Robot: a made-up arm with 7 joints. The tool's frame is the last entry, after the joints. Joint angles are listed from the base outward. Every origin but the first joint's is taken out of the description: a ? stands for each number. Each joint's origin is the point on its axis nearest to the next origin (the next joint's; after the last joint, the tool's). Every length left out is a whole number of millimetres.
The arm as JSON. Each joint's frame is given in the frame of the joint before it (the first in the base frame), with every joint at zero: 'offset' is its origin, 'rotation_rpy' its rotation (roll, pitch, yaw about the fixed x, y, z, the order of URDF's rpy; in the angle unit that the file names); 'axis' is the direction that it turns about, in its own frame. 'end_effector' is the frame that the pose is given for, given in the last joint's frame.
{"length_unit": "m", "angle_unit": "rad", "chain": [
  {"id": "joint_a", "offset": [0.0, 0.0, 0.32], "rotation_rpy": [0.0, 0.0, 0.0], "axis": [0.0, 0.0, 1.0]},
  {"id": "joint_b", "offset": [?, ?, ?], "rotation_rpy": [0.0, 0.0, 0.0], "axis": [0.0, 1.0, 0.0]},
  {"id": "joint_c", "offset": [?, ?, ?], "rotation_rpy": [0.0, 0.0, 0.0], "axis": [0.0, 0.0, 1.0]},
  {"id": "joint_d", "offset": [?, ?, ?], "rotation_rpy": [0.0, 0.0, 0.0], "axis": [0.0, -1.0, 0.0]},
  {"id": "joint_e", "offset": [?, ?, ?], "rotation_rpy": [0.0, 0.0, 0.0], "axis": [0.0, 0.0, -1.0]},
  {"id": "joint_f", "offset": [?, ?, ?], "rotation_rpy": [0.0, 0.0, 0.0], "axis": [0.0, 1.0, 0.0]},
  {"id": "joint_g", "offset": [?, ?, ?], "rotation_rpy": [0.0, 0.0, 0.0], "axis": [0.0, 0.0, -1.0]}
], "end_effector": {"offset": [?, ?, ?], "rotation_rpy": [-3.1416, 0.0, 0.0]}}
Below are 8 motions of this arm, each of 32 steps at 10 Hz.
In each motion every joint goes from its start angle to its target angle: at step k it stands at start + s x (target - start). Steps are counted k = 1, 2, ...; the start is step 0. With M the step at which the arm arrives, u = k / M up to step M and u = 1 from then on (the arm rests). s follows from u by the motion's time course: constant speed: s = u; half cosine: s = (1 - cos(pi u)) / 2; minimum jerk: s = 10 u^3 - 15 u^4 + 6 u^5.
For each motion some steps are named. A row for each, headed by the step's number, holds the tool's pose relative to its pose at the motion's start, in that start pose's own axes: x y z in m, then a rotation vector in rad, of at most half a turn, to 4 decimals.
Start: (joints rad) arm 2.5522 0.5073 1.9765 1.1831 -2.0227 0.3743 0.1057
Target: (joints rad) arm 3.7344 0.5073 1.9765 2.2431 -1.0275 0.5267 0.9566
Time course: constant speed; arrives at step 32
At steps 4, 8, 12, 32:
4: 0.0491 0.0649 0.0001 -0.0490 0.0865 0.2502
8: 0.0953 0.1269 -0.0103 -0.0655 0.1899 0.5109
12: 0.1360 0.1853 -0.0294 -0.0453 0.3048 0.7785
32: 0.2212 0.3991 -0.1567 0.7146 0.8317 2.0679

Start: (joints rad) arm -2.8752 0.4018 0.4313 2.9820 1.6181 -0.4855 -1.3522
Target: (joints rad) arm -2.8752 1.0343 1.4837 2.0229 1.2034 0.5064 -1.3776
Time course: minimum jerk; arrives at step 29
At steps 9, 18, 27, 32:
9: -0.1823 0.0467 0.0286 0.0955 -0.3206 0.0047
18: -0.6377 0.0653 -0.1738 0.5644 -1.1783 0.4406
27: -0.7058 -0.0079 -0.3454 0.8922 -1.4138 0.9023
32: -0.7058 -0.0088 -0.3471 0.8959 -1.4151 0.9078

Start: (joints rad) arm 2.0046 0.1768 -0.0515 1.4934 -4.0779 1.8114 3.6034
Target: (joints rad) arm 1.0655 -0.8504 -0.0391 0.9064 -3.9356 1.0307 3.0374
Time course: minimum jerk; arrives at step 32
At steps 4, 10, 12, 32:
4: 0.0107 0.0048 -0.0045 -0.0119 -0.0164 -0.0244
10: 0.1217 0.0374 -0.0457 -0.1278 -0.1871 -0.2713
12: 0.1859 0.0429 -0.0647 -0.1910 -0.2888 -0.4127
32: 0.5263 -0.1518 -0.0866 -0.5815 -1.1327 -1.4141

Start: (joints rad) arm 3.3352 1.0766 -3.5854 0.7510 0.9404 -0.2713 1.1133
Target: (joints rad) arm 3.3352 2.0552 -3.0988 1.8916 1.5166 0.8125 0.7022
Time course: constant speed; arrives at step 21
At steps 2, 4, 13, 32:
2: -0.0362 -0.0550 -0.0446 0.0441 -0.1774 0.0519
4: -0.0662 -0.1085 -0.1051 0.0955 -0.3662 0.0891
13: -0.0608 -0.2567 -0.5415 0.4643 -1.2926 0.0317
32: 0.1968 -0.1216 -0.9768 1.0564 -2.0478 -0.3890

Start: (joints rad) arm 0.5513 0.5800 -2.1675 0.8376 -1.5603 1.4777 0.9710
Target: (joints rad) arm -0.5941 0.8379 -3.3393 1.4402 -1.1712 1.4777 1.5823
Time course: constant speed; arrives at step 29
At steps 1, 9, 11, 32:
1: -0.0008 0.0066 0.0311 -0.0310 -0.0760 0.0347
9: -0.0733 0.1144 0.2418 -0.4022 -0.5981 0.3453
11: -0.1047 0.1556 0.2760 -0.5270 -0.6993 0.4283
32: -0.3040 0.5718 0.1038 -2.0543 -0.7963 1.0743

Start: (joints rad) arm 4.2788 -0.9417 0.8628 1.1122 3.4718 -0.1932 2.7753
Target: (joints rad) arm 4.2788 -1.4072 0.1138 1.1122 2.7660 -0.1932 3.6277
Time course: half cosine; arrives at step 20
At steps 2, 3, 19, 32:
2: 0.0011 0.0083 -0.0037 -0.0232 0.0058 0.0075
3: 0.0025 0.0184 -0.0086 -0.0516 0.0133 0.0170
19: -0.0079 0.2459 -0.3430 -0.8361 0.4559 0.4073
32: -0.0087 0.2465 -0.3460 -0.8404 0.4600 0.4103

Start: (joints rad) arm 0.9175 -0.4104 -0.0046 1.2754 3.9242 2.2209 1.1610
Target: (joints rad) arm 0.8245 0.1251 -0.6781 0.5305 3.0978 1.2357 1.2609
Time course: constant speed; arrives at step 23
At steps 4, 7, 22, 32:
4: -0.0711 -0.0841 -0.0686 0.1487 0.3026 -0.1302
7: -0.1423 -0.1329 -0.1160 0.2908 0.5096 -0.2502
22: -0.5888 -0.1068 -0.2289 1.2994 1.1344 -1.0658
32: -0.6138 -0.0885 -0.2280 1.3796 1.1440 -1.1281

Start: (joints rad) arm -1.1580 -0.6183 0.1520 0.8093 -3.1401 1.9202 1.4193
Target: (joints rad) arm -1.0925 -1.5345 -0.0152 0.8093 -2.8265 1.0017 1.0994
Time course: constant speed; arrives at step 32
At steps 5, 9, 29, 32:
5: -0.0189 0.0563 0.0364 0.0081 -0.0439 -0.0821
9: -0.0346 0.1050 0.0591 0.0165 -0.0859 -0.1365
29: -0.1104 0.3712 0.0789 0.0799 -0.3147 -0.2346
32: -0.1202 0.4106 0.0683 0.0901 -0.3417 -0.2243

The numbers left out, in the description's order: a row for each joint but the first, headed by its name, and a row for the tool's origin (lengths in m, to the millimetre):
joint_b: 0.0 0.0 0.0
joint_c: 0.0 0.0 0.461
joint_d: 0.054 0.0 0.0
joint_e: 0.093 0.0 -0.413
joint_f: 0.0 0.0 0.0
joint_g: 0.074 0.0 -0.095
tool: 0.0 0.0 0.0

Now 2 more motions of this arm.
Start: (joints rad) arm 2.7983 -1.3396 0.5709 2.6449 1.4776 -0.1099 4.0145
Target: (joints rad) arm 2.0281 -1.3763 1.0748 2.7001 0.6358 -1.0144 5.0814
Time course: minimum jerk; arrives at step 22
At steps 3, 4, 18, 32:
3: 0.0055 -0.0124 0.0001 -0.0005 -0.0042 0.0037
4: 0.0119 -0.0273 0.0001 -0.0015 -0.0087 0.0082
18: 0.1364 -0.5788 -0.1908 -0.1143 0.2529 0.3463
32: 0.1356 -0.6032 -0.2091 -0.1113 0.2829 0.3770

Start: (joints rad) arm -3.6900 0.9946 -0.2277 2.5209 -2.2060 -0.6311 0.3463
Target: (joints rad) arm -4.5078 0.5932 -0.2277 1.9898 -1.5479 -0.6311 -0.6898
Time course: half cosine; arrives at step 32
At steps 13, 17, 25, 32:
13: -0.1922 -0.0800 -0.1450 0.0014 -0.2211 -0.0068
17: -0.2725 -0.1272 -0.2461 0.0135 -0.3611 -0.0191
25: -0.3620 -0.2078 -0.4471 0.0698 -0.6319 -0.0544
32: -0.3768 -0.2330 -0.5192 0.1018 -0.7288 -0.0694

